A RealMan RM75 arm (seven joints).
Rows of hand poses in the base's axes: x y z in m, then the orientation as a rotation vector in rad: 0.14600 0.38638 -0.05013 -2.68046 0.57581 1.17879; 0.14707 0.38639 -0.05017 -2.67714 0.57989 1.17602; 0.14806 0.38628 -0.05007 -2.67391 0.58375 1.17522; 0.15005 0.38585 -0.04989 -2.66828 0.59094 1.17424; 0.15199 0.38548 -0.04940 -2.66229 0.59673 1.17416; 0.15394 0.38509 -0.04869 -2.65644 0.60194 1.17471; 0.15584 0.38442 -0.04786 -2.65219 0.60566 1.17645; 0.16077 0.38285 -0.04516 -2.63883 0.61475 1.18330; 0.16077 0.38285 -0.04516 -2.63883 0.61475 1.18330; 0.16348 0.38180 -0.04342 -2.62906 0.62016 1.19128; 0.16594 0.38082 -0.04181 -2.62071 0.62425 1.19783; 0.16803 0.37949 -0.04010 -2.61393 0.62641 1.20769; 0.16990 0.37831 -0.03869 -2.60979 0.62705 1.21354; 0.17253 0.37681 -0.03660 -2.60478 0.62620 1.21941; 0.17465 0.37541 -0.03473 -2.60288 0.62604 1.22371; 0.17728 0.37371 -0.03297 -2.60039 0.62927 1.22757; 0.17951 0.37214 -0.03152 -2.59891 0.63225 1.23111; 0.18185 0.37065 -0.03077 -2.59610 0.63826 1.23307
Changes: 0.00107 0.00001 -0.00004 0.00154 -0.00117 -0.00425; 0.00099 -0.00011 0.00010 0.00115 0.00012 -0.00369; 0.00199 -0.00043 0.00018 0.00170 0.00054 -0.00660; 0.00194 -0.00037 0.00049 0.00239 0.00106 -0.00585; 0.00195 -0.00039 0.00071 0.00239 0.00142 -0.00536; 0.00190 -0.00067 0.00083 0.00149 0.00194 -0.00358; 0.00493 -0.00157 0.00270 0.00549 0.00680 -0.00962; 0.00000 0.00000 0.00000 0.00000 0.00000 0.00000; 0.00271 -0.00105 0.00174 0.00393 0.00689 -0.00575; 0.00246 -0.00098 0.00161 0.00361 0.00568 -0.00469; 0.00209 -0.00133 0.00171 0.00253 0.00758 -0.00220; 0.00187 -0.00118 0.00141 0.00187 0.00445 -0.00102; 0.00263 -0.00150 0.00209 0.00322 0.00440 -0.00067; 0.00212 -0.00140 0.00187 0.00073 0.00309 0.00014; 0.00263 -0.00170 0.00176 -0.00026 0.00323 -0.00198; 0.00223 -0.00157 0.00145 -0.00090 0.00288 -0.00143; 0.00234 -0.00149 0.00075 -0.00092 0.00228 -0.00399
